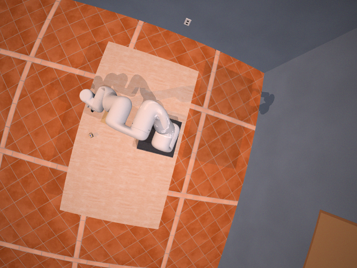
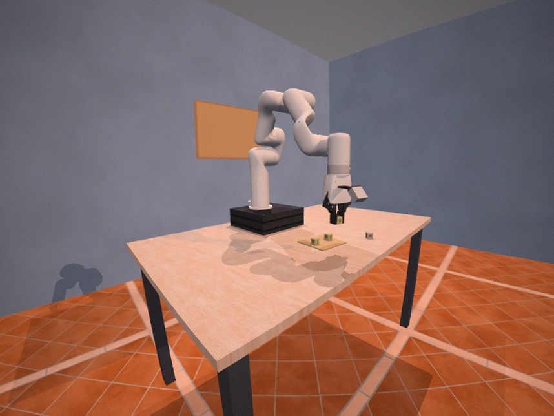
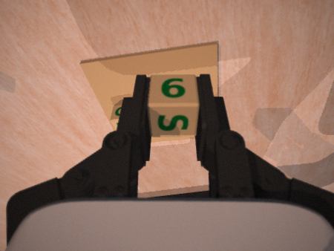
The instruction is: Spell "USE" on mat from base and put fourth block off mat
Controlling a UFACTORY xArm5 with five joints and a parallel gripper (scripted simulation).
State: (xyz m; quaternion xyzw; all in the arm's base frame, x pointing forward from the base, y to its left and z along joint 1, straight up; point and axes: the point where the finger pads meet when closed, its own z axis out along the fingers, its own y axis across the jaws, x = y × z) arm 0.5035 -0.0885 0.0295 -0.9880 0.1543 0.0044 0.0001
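The tan mat lies 9 cm behind my hand, 5 cm to the left of it and 12 cm below it. Also, from my hand: S block 1 cm below; then E block 10 cm behind, 1 cm to the left, 11 cm below; then U block 9 cm behind, 9 cm to the left, 11 cm below.
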